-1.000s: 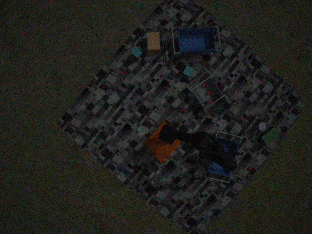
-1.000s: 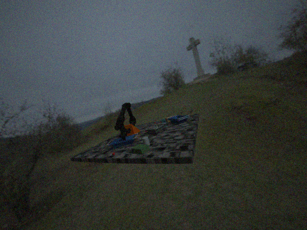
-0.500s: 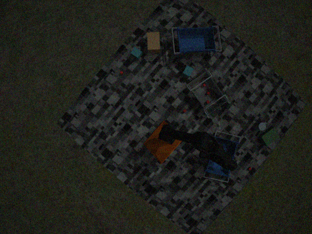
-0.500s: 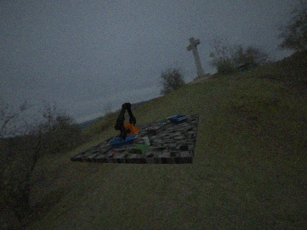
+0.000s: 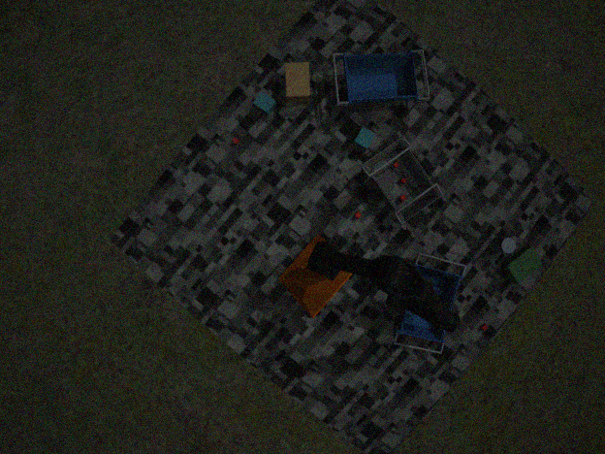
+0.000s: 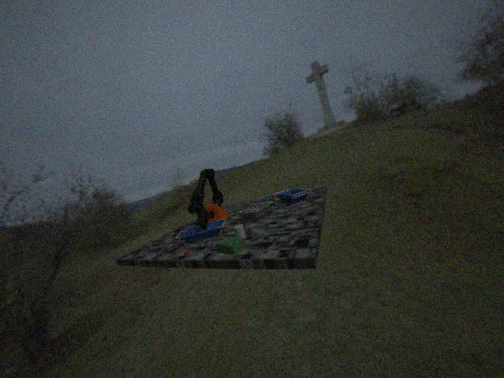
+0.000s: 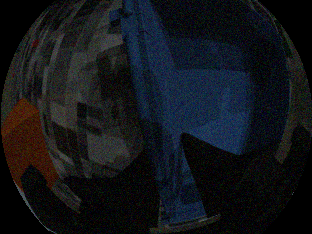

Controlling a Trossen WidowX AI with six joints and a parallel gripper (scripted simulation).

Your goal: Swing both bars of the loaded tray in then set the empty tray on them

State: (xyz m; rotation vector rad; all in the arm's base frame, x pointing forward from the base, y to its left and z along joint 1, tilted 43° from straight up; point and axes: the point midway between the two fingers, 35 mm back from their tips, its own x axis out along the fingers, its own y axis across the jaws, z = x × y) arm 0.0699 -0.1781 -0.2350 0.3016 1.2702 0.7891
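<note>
The blue tray is 60 mm to the right of my gripper tip, 30 mm ahead of it and 30 mm above it. Also, from my gripper tip: tan block: 740 mm to the left, 380 mm ahead, 20 mm above; then white disc: 350 mm ahead, 170 mm to the right, 20 mm above; then green block: 340 mm ahead, 280 mm to the right, 10 mm above.
</note>
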